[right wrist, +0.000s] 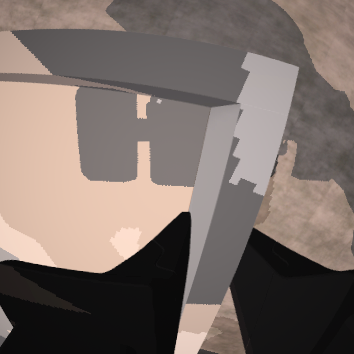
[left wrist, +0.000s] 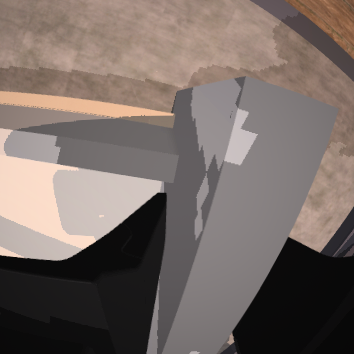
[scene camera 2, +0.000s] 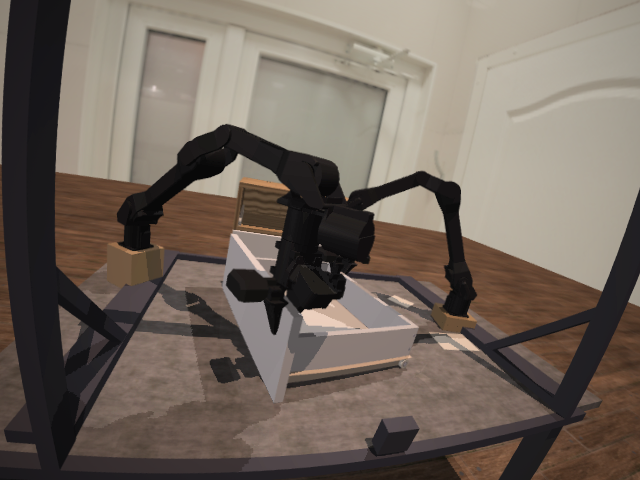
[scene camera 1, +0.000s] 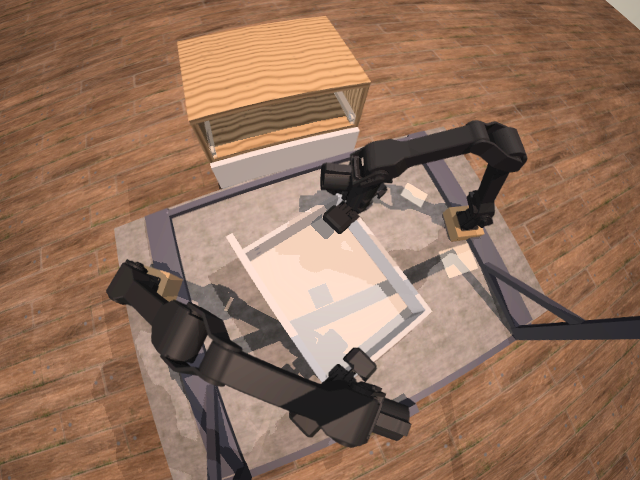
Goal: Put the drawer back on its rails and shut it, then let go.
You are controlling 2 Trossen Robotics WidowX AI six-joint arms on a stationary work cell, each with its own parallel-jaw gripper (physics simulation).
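Frame: origin at the left arm's base, x ahead, y left, z up, level; millimetres.
Seen in the pictures: left gripper, between the fingertips: (left wrist: 185,202) (scene camera 2: 279,332); right gripper, between the fingertips: (right wrist: 204,220) (scene camera 1: 349,217); left arm's base, origin of its link: (scene camera 2: 136,245) (scene camera 1: 145,287); right arm's base, origin of its link: (scene camera 2: 455,311) (scene camera 1: 467,220).
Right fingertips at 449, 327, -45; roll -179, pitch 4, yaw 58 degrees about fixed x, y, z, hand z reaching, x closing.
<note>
Offsets run from my right fingertips to a thing's top centre, as dx, dy, dz. "pt": to the spot under its first point. Level surfaces: height alone.
The white drawer (scene camera 1: 273,291) (scene camera 2: 253,330) (left wrist: 250,200) is upright, low over the table and apart from the cabinet, turned diagonally; I cannot tell if it touches the table. Its front panel faces left. My left gripper (scene camera 1: 333,384) (scene camera 2: 281,299) (left wrist: 185,202) is shut on the front panel at its near end. My right gripper (scene camera 1: 356,214) (right wrist: 204,220) is shut on a drawer wall by the far rear corner; its fingertips are largely hidden in the scene views. The wooden cabinet @[-310, +294, +225] (scene camera 1: 273,62) (scene camera 2: 263,180) has an open upper bay with a rail @[-132, +396, +106] (scene camera 1: 345,107) on each side.
The cabinet's lower white front @[pt -211, +145, +16] (scene camera 1: 289,155) is beyond the table's far edge. Dark beams (scene camera 1: 162,240) (scene camera 2: 547,361) border the grey table top @[dz -56] (scene camera 1: 206,206) (scene camera 2: 155,408). A small dark block @[+248, -464, +1] (scene camera 2: 395,434) sits at the near edge. Wooden blocks @[pt -399, -304, +33] (scene camera 1: 168,284) @[pt +337, +48, -13] (scene camera 1: 457,232) stand under the arm bases.
</note>
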